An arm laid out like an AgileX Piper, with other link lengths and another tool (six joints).
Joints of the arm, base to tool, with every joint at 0 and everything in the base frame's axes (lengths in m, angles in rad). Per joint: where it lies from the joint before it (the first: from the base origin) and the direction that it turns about. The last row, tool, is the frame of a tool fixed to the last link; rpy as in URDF.
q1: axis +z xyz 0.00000 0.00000 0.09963
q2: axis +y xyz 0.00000 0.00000 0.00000
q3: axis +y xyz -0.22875 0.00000 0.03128
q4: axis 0.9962 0 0.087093 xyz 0.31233 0.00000 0.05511
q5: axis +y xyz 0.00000 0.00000 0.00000
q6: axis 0.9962 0 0.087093 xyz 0.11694 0.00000 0.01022
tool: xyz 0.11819 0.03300 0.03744 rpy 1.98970 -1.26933 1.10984
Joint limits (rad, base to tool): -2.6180..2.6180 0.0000..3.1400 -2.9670..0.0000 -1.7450..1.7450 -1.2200..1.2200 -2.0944..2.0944
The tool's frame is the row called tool.
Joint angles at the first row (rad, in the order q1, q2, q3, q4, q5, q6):
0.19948, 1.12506, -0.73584, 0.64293, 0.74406, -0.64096
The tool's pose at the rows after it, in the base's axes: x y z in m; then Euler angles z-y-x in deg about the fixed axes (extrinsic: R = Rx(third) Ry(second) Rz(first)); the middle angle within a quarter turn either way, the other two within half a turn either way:
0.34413, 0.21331, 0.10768, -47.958, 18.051, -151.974
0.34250, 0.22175, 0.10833, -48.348, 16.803, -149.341
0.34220, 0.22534, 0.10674, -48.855, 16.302, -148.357
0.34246, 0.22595, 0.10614, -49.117, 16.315, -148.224
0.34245, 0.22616, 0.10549, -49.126, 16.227, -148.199
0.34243, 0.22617, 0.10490, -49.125, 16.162, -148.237
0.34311, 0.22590, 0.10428, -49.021, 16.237, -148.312
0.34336, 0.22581, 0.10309, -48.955, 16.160, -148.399
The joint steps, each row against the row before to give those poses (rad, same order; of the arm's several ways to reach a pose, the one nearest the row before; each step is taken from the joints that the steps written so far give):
0.00002, 0.01595, -0.00164, 0.09654, 0.00332, -0.05343
-0.00001, 0.02252, -0.00116, 0.07248, 0.01082, -0.04658
-0.00001, 0.01560, -0.00002, 0.03362, 0.00148, -0.03241
0.00000, 0.00415, 0.00001, 0.00711, -0.00182, -0.01087
0.00000, 0.00236, 0.00003, 0.00204, -0.00001, -0.00245
-0.00001, 0.00155, -0.00002, -0.00001, 0.00001, -0.00086
-0.00002, 0.00200, 0.00000, 0.00001, -0.00308, -0.00002
0.00002, 0.00325, -0.00001, 0.00000, -0.00127, -0.00094

